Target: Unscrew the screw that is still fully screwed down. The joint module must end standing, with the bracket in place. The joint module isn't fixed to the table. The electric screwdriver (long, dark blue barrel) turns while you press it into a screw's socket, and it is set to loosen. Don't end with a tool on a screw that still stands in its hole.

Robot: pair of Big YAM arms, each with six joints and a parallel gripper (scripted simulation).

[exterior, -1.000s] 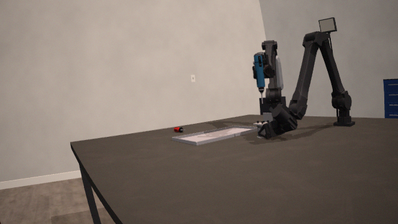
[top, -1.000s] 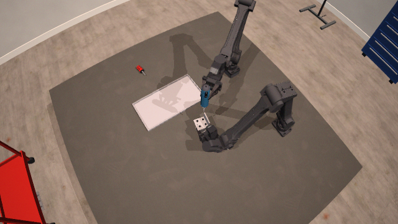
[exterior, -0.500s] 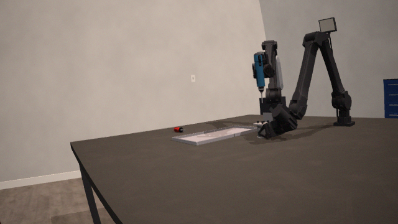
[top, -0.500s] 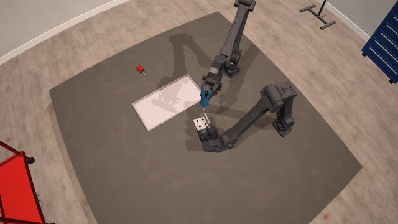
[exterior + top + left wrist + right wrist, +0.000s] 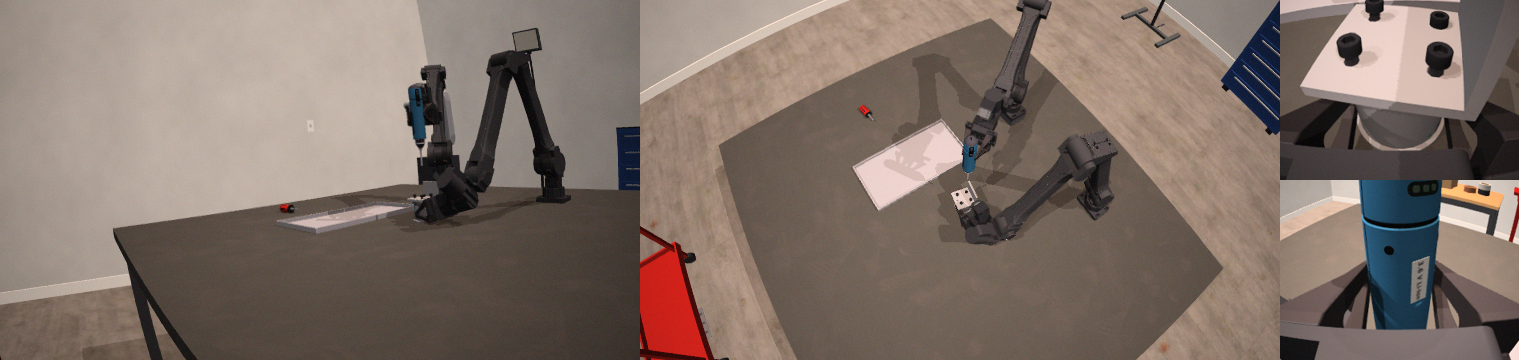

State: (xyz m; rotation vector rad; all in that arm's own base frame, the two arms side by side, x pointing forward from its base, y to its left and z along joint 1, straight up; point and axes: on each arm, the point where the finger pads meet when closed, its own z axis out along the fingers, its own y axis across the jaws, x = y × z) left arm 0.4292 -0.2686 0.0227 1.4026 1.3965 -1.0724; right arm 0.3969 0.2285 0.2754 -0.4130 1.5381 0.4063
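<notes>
Now: the white bracket plate 50 mm above my left hand. From my left hand the other things lie so: red tool 90 mm ahead, 580 mm to the right, 10 mm below; then flat white tray 60 mm ahead, 260 mm to the right, 20 mm below.
</notes>
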